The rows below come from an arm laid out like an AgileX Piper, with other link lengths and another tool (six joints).
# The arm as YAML. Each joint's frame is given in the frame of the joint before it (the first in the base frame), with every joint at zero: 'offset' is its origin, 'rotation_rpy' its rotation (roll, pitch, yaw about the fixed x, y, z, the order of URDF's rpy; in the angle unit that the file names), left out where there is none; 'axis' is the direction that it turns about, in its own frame. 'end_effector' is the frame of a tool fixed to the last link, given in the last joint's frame.
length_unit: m
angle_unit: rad
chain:
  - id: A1
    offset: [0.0, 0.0, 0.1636]
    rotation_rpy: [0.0, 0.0, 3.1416]
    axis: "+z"
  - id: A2
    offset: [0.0, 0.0, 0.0]
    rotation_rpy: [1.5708, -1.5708, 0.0]
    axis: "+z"
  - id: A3
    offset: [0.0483, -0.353, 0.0]
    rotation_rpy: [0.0, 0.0, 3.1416]
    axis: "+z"
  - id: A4
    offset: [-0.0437, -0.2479, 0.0]
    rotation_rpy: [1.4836, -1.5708, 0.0]
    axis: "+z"
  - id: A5
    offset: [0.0, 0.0, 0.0]
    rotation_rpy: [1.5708, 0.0, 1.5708]
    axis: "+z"
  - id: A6
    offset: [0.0, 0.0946, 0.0]
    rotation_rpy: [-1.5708, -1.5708, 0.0]
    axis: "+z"
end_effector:
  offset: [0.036, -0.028, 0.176]
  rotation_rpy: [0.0, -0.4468, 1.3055]
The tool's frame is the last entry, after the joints.
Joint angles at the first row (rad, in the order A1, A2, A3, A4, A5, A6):
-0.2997, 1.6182, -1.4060, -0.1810, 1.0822, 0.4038
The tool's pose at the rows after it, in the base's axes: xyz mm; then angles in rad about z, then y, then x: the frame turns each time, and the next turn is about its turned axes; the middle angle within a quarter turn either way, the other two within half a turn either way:
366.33, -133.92, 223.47, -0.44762, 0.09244, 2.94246
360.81, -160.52, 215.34, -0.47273, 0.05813, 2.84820
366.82, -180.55, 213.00, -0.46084, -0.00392, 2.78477
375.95, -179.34, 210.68, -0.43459, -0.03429, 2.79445
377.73, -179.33, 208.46, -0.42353, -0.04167, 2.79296
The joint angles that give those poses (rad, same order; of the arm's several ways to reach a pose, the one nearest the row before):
-0.2997, 1.6163, -1.3330, -0.2647, 1.0567, 0.4529
-0.2997, 1.6163, -1.2814, -0.3927, 1.0028, 0.5226
-0.2997, 1.6163, -1.2380, -0.4988, 0.9207, 0.5789
-0.2997, 1.6163, -1.2174, -0.5031, 0.8621, 0.5809
-0.2997, 1.6163, -1.2047, -0.5098, 0.8401, 0.5824

